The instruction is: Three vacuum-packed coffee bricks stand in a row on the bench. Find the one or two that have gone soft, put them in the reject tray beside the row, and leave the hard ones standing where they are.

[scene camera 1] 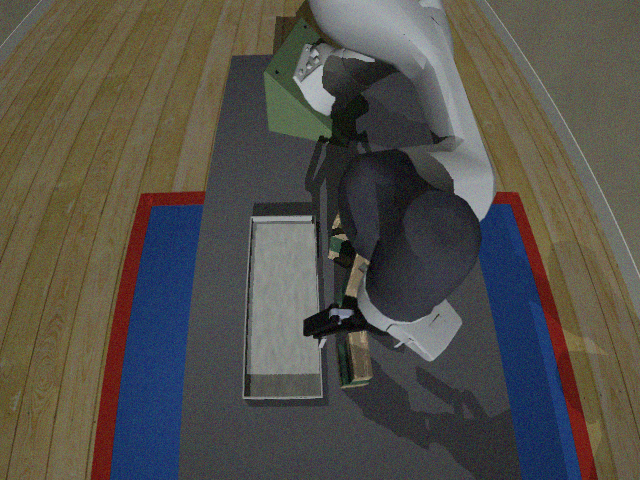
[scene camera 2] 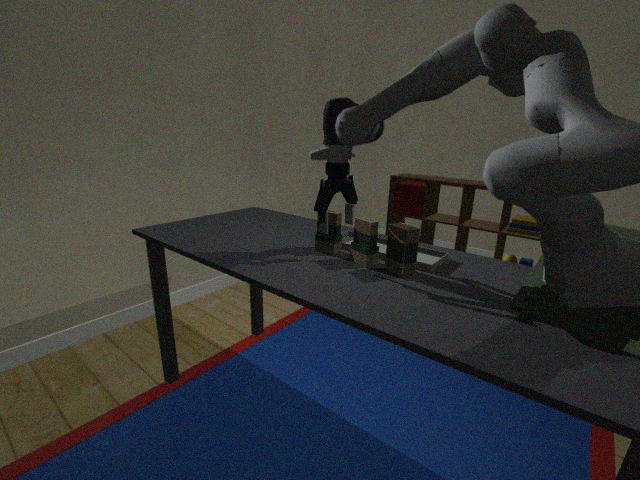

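Observation:
Three upright tan-and-green coffee bricks stand in a row: the end brick farthest from the robot base (scene camera 1: 361,359) (scene camera 2: 329,245), the middle brick (scene camera 1: 355,279) (scene camera 2: 365,243), and the brick nearest the base (scene camera 1: 337,245) (scene camera 2: 402,253), partly hidden by the arm in scene camera 1. The pale, shallow reject tray (scene camera 1: 283,396) (scene camera 2: 429,257) lies alongside the row and holds no brick. My gripper (scene camera 1: 360,343) (scene camera 2: 334,217) is wide open and empty, at the end brick, with its fingers on either side of the brick's upper part. Finger contact cannot be made out. Softness does not show.
The grey bench (scene camera 1: 217,413) (scene camera 2: 217,235) carries the row and tray. A green slanted block (scene camera 1: 294,105) stands near the robot base. My arm hangs over the row in scene camera 1. A wooden shelf unit (scene camera 2: 466,206) stands behind the bench.

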